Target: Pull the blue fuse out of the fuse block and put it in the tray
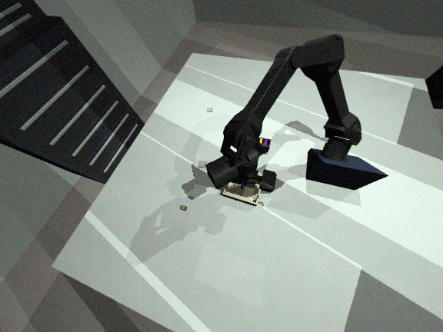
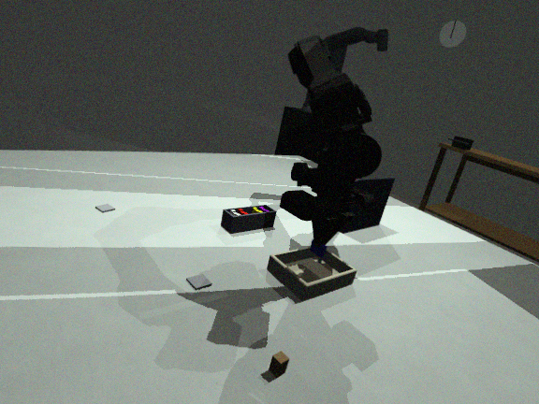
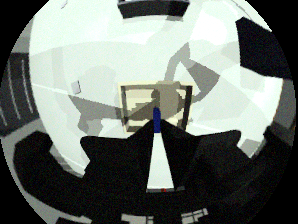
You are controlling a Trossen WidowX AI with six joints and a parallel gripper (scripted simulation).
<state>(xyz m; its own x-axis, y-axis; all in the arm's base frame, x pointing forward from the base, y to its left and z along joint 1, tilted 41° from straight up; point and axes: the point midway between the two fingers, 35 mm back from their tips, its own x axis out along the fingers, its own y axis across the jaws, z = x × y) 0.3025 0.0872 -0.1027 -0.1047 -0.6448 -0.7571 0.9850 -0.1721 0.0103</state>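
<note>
Now: gripper tip 10 mm above the blue fuse. The rest, counted from my gripper tip: cream tray (60 mm below); then small brown cube (210 mm ahead, 110 mm to the left, 60 mm below).
</note>
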